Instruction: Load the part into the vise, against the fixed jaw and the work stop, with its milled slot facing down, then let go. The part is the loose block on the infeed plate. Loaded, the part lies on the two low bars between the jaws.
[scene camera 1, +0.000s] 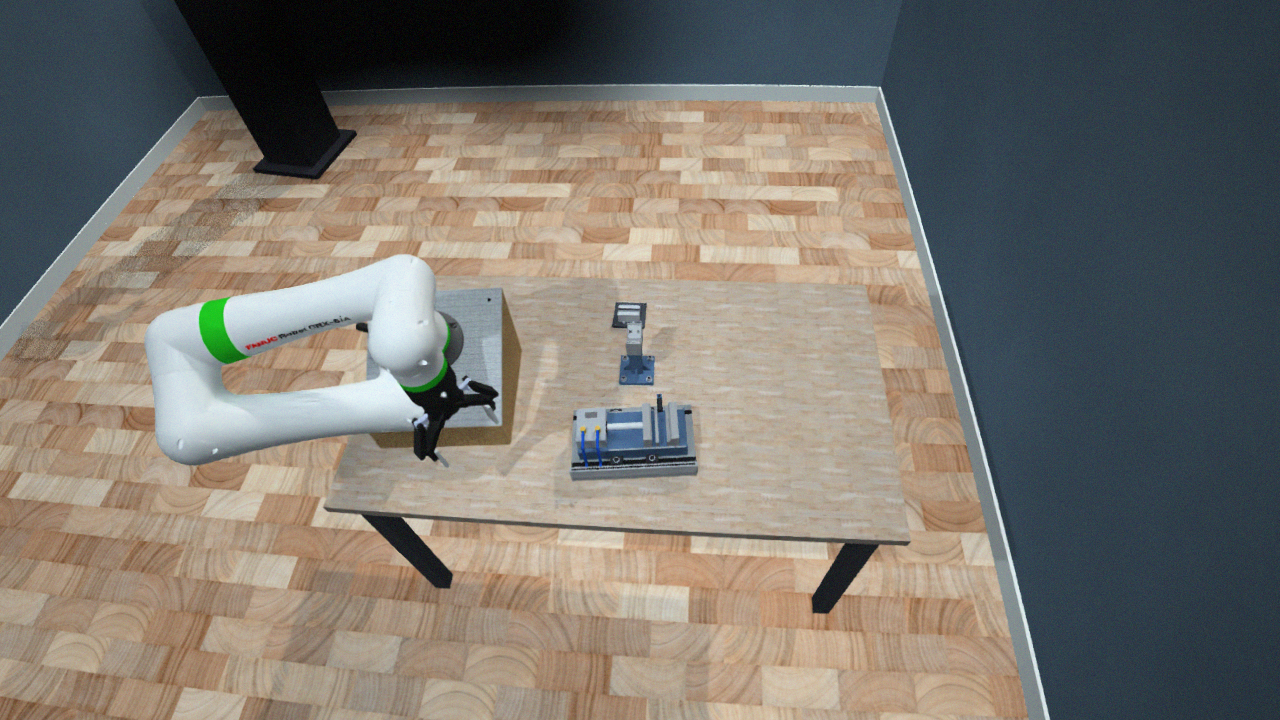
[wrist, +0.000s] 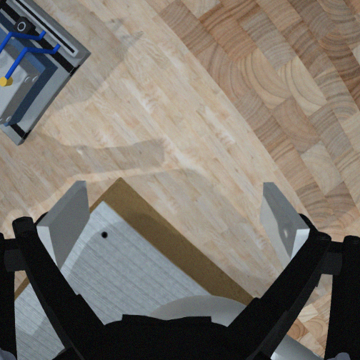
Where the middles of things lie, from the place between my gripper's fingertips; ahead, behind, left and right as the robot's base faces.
Scene:
I see my gripper 200 mm short of the vise end block (scene camera 1: 589, 423), 170 mm to the right of it and 150 mm above it. Round my hand: vise (scene camera 1: 633, 438) (300 mm ahead, 200 mm to the left, 190 mm below).

